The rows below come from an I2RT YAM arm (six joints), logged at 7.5 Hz.
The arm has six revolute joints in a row. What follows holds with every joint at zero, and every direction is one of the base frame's. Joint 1 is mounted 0.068 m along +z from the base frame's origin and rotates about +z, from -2.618 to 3.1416 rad. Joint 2 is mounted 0.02 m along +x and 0.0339 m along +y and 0.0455 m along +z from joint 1 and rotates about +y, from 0 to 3.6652 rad. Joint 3 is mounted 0.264 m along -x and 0.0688 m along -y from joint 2 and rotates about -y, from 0 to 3.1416 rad. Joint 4 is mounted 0.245 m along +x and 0.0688 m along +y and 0.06 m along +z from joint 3 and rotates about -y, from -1.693 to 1.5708 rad. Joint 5 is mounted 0.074 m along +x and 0.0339 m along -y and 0.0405 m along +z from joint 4 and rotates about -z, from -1.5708 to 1.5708 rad. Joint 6 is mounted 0.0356 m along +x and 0.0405 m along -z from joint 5 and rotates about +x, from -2.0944 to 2.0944 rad. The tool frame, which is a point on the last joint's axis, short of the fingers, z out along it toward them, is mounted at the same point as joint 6; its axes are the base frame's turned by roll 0, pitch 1.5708 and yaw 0 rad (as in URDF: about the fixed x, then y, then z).
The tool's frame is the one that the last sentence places.
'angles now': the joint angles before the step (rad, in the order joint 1, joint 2, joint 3, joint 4, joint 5, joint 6). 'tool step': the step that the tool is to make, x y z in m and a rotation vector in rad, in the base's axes. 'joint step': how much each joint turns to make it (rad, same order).
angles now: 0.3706 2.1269 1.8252 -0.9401 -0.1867 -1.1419
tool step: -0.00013 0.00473 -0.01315 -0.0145 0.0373 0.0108
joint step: 0.0099 0.0290 -0.0016 -0.0096 -0.0005 -0.0008
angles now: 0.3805 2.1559 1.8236 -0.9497 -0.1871 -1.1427
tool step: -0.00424 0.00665 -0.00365 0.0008 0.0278 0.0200
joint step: 0.0164 0.0072 -0.0004 -0.0179 -0.0118 -0.0004
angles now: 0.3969 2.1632 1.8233 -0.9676 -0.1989 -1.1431
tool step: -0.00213 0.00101 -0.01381 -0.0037 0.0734 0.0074
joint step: 0.0019 0.0308 0.0003 -0.0385 -0.0256 0.0004
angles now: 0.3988 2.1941 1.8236 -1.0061 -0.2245 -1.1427
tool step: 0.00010 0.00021 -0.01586 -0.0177 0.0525 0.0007
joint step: 0.0000 0.0354 -0.0019 -0.0180 -0.0041 0.0000
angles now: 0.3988 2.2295 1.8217 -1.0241 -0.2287 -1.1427
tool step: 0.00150 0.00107 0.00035 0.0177 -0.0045 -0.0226
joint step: 0.0000 0.0000 0.0000 0.0169 -0.0111 0.0252
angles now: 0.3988 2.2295 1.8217 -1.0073 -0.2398 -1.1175
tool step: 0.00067 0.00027 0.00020 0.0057 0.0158 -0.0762
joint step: 0.0000 0.0000 0.0005 0.0061 0.0008 0.0793
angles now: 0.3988 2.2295 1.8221 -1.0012 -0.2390 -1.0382
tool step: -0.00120 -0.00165 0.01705 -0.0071 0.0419 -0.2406
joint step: 0.0000 -0.0240 0.0290 -0.0400 0.0310 0.2450
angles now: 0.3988 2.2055 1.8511 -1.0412 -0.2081 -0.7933
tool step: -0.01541 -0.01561 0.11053 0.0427 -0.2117 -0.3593
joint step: -0.0076 -0.1961 0.1080 -0.0459 0.1465 0.3251
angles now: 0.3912 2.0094 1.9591 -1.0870 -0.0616 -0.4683
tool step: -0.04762 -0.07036 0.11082 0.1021 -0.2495 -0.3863
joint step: -0.1183 -0.2632 0.0503 -0.0446 0.1320 0.2338
